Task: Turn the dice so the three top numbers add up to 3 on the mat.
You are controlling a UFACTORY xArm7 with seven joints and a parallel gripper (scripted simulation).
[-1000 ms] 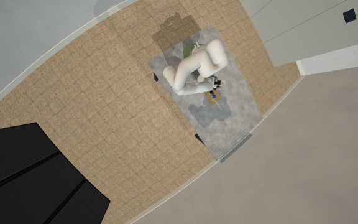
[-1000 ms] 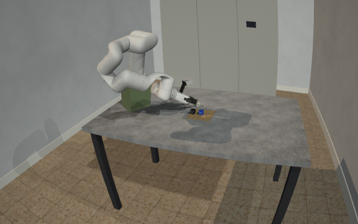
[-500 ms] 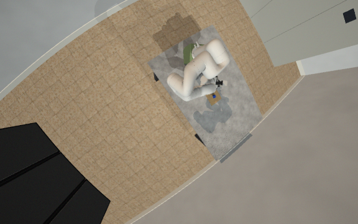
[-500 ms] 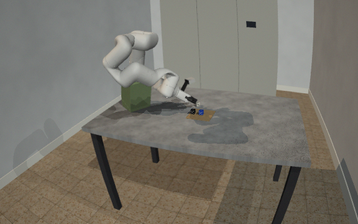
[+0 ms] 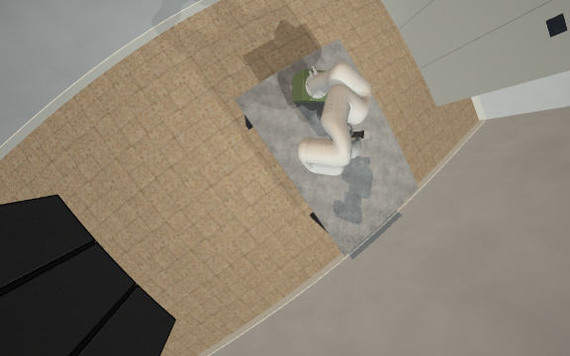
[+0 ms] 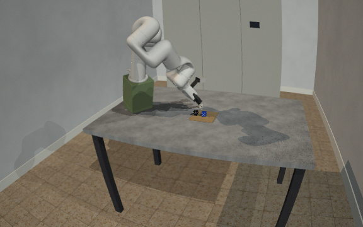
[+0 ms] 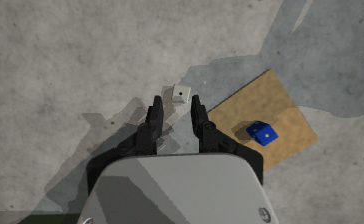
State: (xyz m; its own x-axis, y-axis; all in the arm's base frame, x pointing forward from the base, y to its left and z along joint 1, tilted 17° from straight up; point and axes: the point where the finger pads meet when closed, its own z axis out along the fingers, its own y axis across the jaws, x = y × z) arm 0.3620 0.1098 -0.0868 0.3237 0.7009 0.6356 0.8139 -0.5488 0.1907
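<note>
Now: the white die 50 mm below my hand, 20 mm to the left of it and 20 mm ahead of it. The rest, counted from my hand: tan mat 100 mm to the right, 80 mm ahead, 60 mm below; blue die 100 mm to the right, 80 mm ahead, 40 mm below; black die 100 mm to the right, 40 mm below, 30 mm ahead.
</note>
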